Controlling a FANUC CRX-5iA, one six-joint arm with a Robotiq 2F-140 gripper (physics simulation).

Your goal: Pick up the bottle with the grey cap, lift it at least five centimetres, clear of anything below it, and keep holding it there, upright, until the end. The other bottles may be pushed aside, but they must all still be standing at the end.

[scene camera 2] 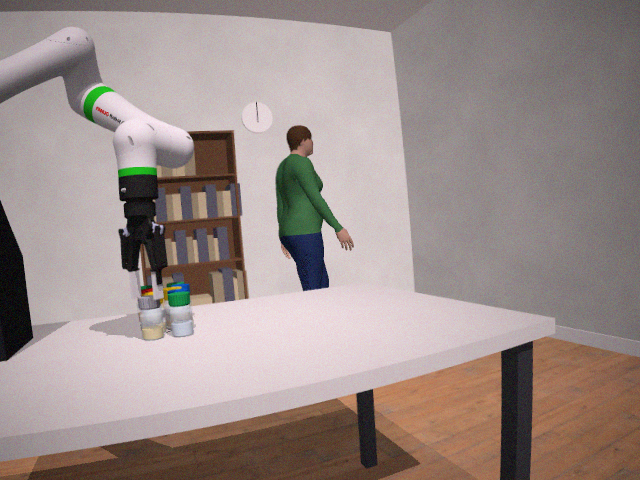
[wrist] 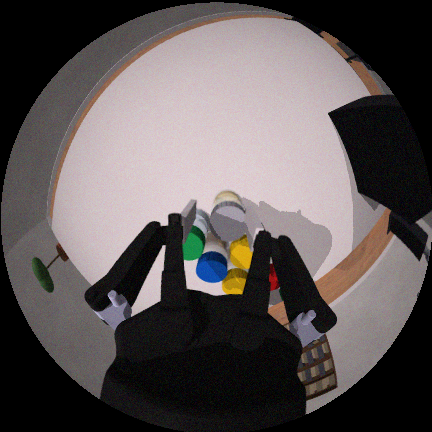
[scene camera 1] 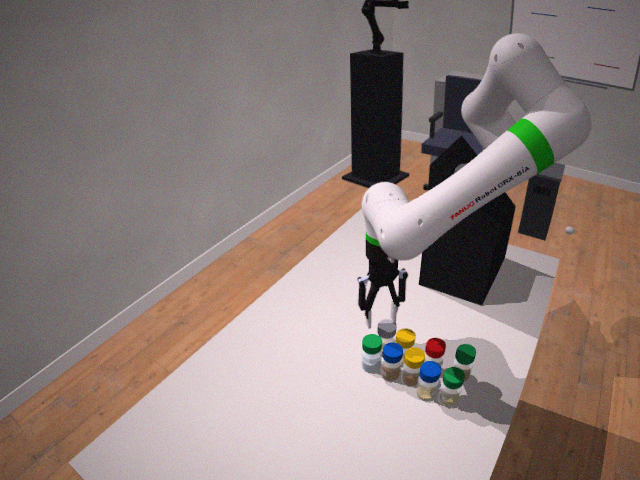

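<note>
The bottle with the grey cap stands upright on the white table, at one end of the bottle group. It has pale yellow contents at the bottom. My gripper points down and is partly open, with nothing held. Its fingertips are close to the height of the grey cap, and in the wrist view they appear on either side of it. Whether a finger touches the cap cannot be told.
Close beside it stand bottles capped green, blue and yellow. Further along stand a red-capped bottle and several others, all upright. The black robot pedestal is behind.
</note>
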